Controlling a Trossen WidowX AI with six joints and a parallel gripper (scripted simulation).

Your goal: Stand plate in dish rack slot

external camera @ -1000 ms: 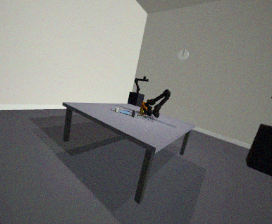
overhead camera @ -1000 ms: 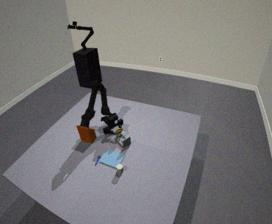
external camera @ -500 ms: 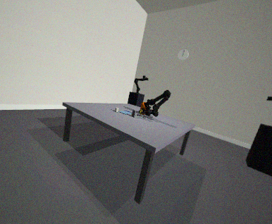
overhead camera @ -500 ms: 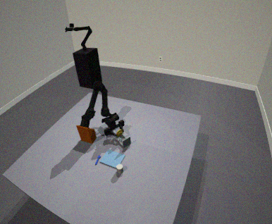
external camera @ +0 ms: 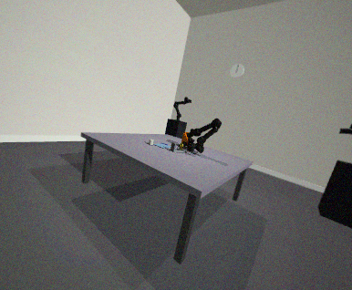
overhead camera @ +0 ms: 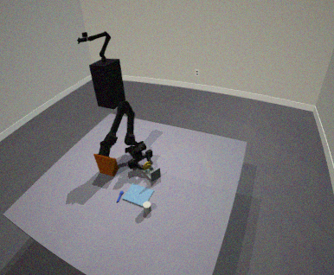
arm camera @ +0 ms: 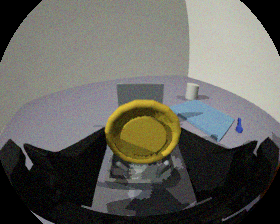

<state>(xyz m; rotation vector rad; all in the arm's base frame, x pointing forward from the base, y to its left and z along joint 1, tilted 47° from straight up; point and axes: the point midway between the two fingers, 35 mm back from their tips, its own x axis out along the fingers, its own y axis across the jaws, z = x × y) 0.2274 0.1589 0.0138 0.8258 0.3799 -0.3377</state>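
My gripper tip is now 1 cm past the yellow plate. Also, from my gripper tip: blue cloth (20 cm to the right, 5 cm below, 3 cm ahead); grey dish rack (3 cm below, 2 cm ahead, 1 cm to the right); blue spoon (25 cm to the right, 6 cm behind, 5 cm below).
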